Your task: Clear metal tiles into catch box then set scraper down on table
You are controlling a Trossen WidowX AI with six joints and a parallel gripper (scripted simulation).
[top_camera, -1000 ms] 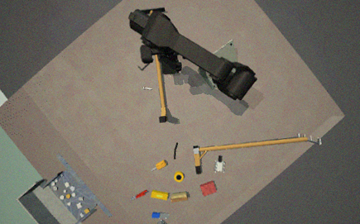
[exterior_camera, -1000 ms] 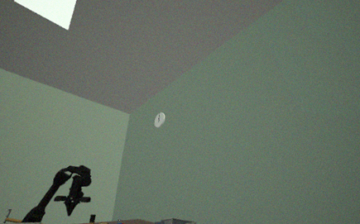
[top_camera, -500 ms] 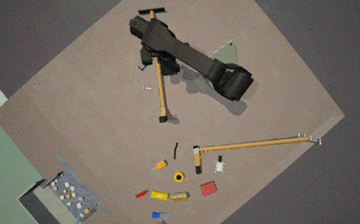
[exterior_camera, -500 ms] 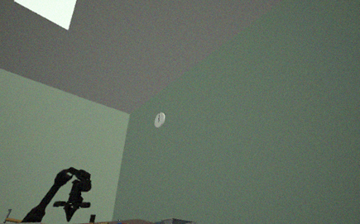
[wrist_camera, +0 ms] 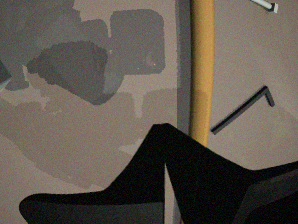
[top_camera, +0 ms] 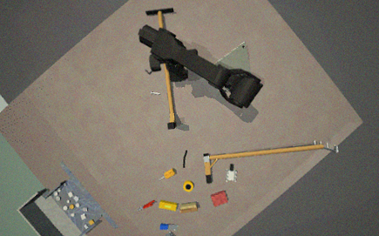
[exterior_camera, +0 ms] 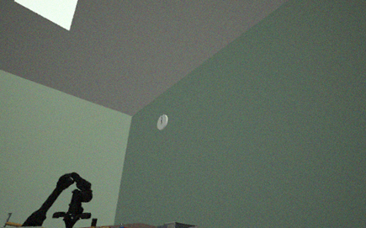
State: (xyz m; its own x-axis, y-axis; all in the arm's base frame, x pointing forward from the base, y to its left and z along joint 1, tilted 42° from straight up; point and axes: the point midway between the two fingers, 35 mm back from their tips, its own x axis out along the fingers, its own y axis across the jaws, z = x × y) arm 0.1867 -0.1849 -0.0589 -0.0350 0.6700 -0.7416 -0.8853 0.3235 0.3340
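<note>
Right now the hex key is 100 mm ahead of my gripper tip, 90 mm to the right of it and 100 mm below it. Also, from my gripper tip: long orange-handled tool (100 mm behind, 610 mm to the left, 60 mm below); red block (190 mm ahead, 650 mm to the left, 90 mm below); yellow ring (290 mm ahead, 500 mm to the left, 90 mm below).
</note>
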